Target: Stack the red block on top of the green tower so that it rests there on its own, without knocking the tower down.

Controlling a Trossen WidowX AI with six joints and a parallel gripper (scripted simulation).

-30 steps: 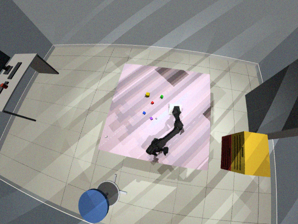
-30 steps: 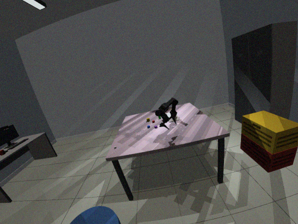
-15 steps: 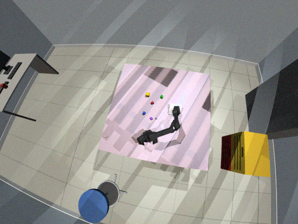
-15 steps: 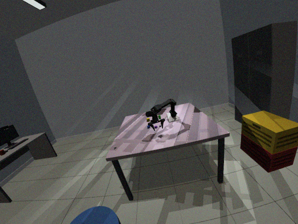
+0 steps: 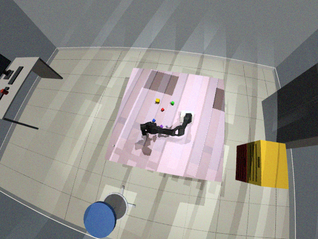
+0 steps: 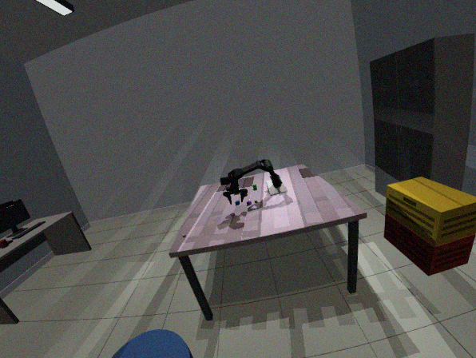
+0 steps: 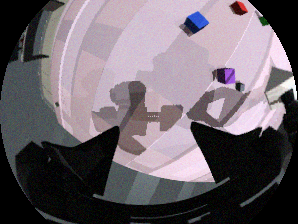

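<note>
Now: gripper tip 12 cm past the red block, 31 cm to the left of it and 8 cm above it. Also, from my gripper tip: yellow block (6 cm behind, 42 cm to the right, 7 cm below); purple block (11 cm behind, 10 cm to the right, 8 cm below); blue block (2 cm behind, 17 cm to the right, 8 cm below).
</note>
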